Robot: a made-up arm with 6 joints.
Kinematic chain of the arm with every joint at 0, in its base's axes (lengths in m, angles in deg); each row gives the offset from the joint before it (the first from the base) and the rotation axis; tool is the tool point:
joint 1: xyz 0 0 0.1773 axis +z
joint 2: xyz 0 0.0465 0 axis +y
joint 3: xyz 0 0 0.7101 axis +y
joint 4: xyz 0 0 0.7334 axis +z
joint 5: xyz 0 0 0 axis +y
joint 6: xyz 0 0 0.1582 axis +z
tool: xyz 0 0 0
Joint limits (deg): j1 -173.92..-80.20 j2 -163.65..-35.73 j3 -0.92..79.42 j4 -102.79..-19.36 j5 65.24..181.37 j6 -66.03..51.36
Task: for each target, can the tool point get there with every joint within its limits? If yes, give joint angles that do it. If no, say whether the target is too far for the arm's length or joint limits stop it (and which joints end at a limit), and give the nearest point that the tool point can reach.
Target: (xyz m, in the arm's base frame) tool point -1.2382 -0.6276 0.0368
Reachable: no: joint limits stop it (at a limit: joint 2, joint 3, joint 4) | nearest point -0.1779 -0.0902 1.1805 | short by 1.650 m
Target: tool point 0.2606 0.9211 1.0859
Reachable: yes | joints -111.96 -70.91 44.27 -70.66 91.07 26.11
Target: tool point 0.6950 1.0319 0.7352
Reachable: yes | joints -126.81 -77.42 15.34 -47.60 111.91 34.11
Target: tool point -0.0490 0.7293 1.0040
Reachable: yes | joints -88.38 -71.33 61.79 -60.45 147.03 -24.48
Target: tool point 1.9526 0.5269 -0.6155
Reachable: no: too far | nearest point 1.3634 0.3679 -0.3763 | short by 0.655 m
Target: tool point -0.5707 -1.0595 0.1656
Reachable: no: joint limits stop it (at a limit: joint 2, joint 3, joint 4) | nearest point -0.0934 -0.1734 1.1779 | short by 1.428 m
